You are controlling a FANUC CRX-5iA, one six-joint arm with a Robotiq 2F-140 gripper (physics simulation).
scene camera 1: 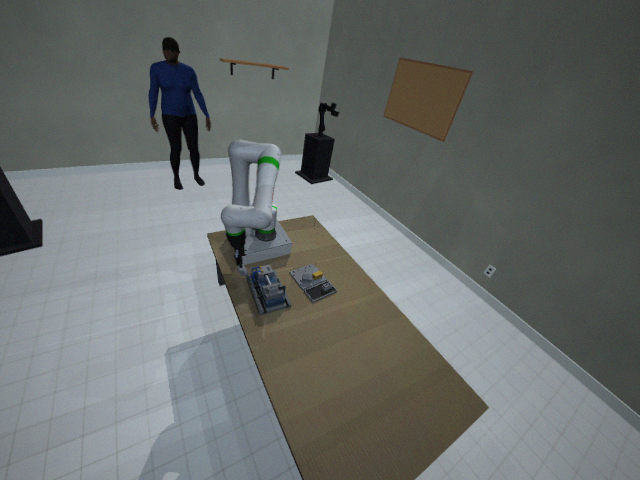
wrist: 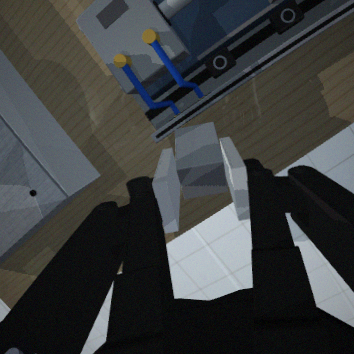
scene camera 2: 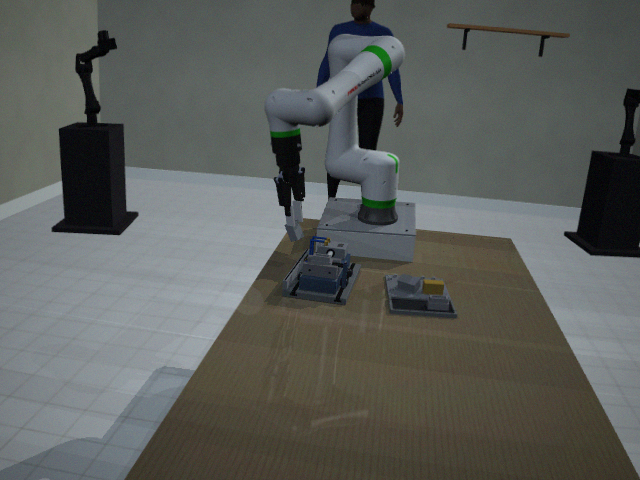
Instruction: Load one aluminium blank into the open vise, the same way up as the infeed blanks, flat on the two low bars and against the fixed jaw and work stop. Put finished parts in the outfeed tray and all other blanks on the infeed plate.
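Frame: origin at the arm's base, x ahead, y left, z up, level; metres.
Where they show: gripper, between the fingertips: (scene camera 1: 242,267) (wrist: 198,161) (scene camera 2: 295,223); arm's base, origin of its link: (scene camera 1: 265,234) (scene camera 2: 377,218).
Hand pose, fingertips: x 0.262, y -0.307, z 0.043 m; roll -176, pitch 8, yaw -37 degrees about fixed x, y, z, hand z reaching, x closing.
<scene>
Things, the pixels of their top centre, and the offset from my fingertips.
- grey aluminium blank, centre of its top: (wrist: 193,169) (scene camera 2: 294,220) dx -0.005, dy -0.001, dz +0.009 m
- vise, centre of its top: (scene camera 2: 325,252) (scene camera 1: 268,280) dx +0.121, dy +0.099, dz -0.053 m
- infeed plate, centre of its top: (scene camera 2: 416,286) (scene camera 1: 308,275) dx +0.144, dy +0.391, dz -0.144 m
- grey blank, centre of its top: (scene camera 2: 409,276) (scene camera 1: 307,275) dx +0.173, dy +0.359, dz -0.100 m
- yellow block, centre of its top: (scene camera 2: 433,281) (scene camera 1: 317,273) dx +0.188, dy +0.432, dz -0.108 m
- grey part, centre of its top: (scene camera 2: 438,296) (scene camera 1: 327,284) dx +0.295, dy +0.424, dz -0.111 m
My gripper (scene camera 1: 240,263) (scene camera 2: 295,219) (wrist: 198,161) is shut on a grey aluminium blank (scene camera 2: 294,232) (wrist: 199,147) and holds it tilted in the air near the table's left edge, beside the rear end of the vise. The vise (scene camera 1: 273,296) (scene camera 2: 319,282) (wrist: 215,25) is blue and grey; its jaws are too small to show clearly whether anything lies between them. The infeed plate (scene camera 1: 296,274) (scene camera 2: 389,282) bears a grey blank (scene camera 1: 306,277) (scene camera 2: 408,282) and a yellow block (scene camera 1: 317,274) (scene camera 2: 433,287). The outfeed tray (scene camera 1: 314,300) (scene camera 2: 421,312) holds a grey part (scene camera 1: 326,286) (scene camera 2: 437,302) at its right end.
Blue hoses with brass fittings (wrist: 149,36) rise at the vise's rear end, close to the held blank. The robot's base box (scene camera 1: 271,250) (scene camera 2: 364,243) (wrist: 35,175) stands behind the vise. A person (scene camera 1: 176,93) (scene camera 2: 371,118) stands behind the table.
</scene>
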